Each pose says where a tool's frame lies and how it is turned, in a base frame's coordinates. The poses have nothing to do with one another.
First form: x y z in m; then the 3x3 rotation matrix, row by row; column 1 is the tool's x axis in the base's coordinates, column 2 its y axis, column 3 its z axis. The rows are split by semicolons.
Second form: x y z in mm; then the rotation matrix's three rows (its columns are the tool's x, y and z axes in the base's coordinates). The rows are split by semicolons. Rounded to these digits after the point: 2 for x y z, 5 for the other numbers.
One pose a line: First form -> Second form
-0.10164 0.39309 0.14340; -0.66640 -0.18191 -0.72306; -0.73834 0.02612 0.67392; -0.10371 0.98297 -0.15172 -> -101.64 393.09 143.40; -0.66640 -0.18191 -0.72306; -0.73834 0.02612 0.67392; -0.10371 0.98297 -0.15172
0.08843 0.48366 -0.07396; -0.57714 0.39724 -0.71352; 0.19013 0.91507 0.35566; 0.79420 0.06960 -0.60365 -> 88.43 483.66 -73.96; -0.57714 0.39724 -0.71352; 0.19013 0.91507 0.35566; 0.79420 0.06960 -0.60365
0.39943 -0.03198 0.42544; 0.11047 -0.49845 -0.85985; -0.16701 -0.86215 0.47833; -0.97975 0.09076 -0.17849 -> 399.43 -31.98 425.44; 0.11047 -0.49845 -0.85985; -0.16701 -0.86215 0.47833; -0.97975 0.09076 -0.17849
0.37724 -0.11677 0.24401; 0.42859 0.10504 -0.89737; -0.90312 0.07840 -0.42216; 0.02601 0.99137 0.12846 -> 377.24 -116.77 244.01; 0.42859 0.10504 -0.89737; -0.90312 0.07840 -0.42216; 0.02601 0.99137 0.12846
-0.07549 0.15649 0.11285; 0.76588 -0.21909 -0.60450; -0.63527 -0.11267 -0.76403; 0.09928 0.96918 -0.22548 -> -75.49 156.49 112.85; 0.76588 -0.21909 -0.60450; -0.63527 -0.11267 -0.76403; 0.09928 0.96918 -0.22548
